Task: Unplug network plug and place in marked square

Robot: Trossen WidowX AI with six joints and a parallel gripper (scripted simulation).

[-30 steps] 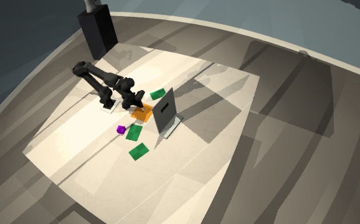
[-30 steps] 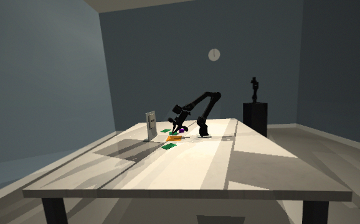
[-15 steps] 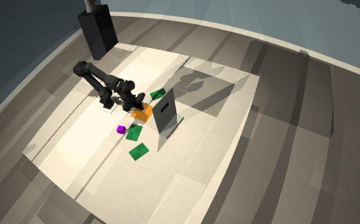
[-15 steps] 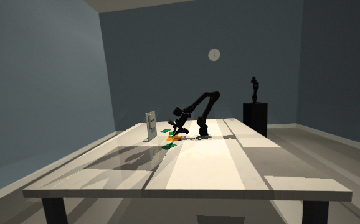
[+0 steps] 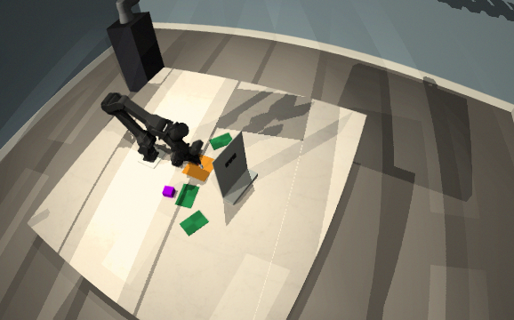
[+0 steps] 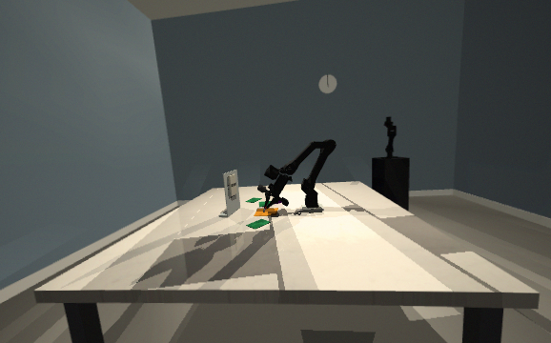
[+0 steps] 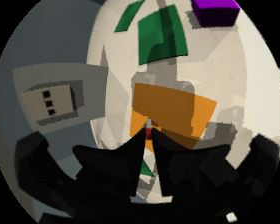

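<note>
My gripper tip is right at the red plug. Also, from my gripper tip: orange marked square (2 cm below, 1 cm behind); upright grey panel (18 cm ahead, 8 cm above, 5 cm to the right).
</note>
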